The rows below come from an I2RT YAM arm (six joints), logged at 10 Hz.
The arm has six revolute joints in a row. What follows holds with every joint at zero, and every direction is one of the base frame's. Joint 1 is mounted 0.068 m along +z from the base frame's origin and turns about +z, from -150 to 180 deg. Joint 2 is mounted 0.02 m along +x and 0.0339 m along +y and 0.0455 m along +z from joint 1 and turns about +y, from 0 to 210 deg. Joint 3 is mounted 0.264 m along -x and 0.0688 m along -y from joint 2 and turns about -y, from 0 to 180 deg. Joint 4 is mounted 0.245 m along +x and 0.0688 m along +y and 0.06 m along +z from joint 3 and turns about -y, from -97 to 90 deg. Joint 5 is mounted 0.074 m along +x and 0.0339 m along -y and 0.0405 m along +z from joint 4 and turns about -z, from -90 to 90 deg. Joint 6 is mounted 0.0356 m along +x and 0.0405 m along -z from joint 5 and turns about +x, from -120 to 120 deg. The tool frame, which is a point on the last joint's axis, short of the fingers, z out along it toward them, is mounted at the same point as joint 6; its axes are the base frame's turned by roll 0, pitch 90 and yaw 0 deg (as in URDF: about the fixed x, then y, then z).
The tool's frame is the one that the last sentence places.
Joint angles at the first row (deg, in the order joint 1, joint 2, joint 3, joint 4, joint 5, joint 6):
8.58 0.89 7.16 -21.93 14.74 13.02
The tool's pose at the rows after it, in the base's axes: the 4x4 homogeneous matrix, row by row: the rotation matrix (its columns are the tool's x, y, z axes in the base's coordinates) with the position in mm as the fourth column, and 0 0 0 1 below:
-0.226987, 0.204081, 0.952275, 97.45; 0.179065, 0.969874, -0.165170, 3.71; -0.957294, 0.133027, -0.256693, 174.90; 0, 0, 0, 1
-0.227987, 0.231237, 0.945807, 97.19; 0.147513, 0.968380, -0.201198, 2.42; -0.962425, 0.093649, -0.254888, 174.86; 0, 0, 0, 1
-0.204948, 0.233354, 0.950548, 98.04; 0.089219, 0.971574, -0.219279, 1.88; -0.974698, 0.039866, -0.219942, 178.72; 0, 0, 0, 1
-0.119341, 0.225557, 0.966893, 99.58; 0.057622, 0.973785, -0.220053, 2.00; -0.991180, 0.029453, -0.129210, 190.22; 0, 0, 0, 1
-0.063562, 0.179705, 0.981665, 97.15; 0.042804, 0.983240, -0.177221, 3.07; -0.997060, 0.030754, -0.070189, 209.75; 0, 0, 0, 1
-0.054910, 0.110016, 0.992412, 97.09; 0.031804, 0.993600, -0.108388, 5.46; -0.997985, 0.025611, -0.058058, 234.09; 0, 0, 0, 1
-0.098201, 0.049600, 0.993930, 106.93; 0.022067, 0.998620, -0.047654, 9.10; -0.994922, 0.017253, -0.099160, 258.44; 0, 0, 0, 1
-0.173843, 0.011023, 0.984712, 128.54; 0.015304, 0.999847, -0.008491, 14.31; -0.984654, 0.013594, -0.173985, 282.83; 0, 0, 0, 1
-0.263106, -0.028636, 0.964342, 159.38; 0.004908, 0.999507, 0.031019, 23.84; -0.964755, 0.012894, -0.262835, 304.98; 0, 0, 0, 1
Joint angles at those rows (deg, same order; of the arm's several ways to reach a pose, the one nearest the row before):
8.58 0.88 7.16 -21.91 17.78 12.80
8.58 0.89 7.16 -22.00 19.88 11.03
8.58 0.89 7.16 -19.90 21.02 7.31
8.58 0.89 7.42 -14.50 21.22 4.60
8.57 1.65 10.41 -13.01 18.76 3.14
8.58 5.74 15.51 -13.21 14.79 2.35
8.58 14.02 21.65 -13.43 11.27 2.13
8.88 25.26 29.01 -13.91 9.23 2.44
10.30 37.54 37.45 -15.31 8.16 3.01

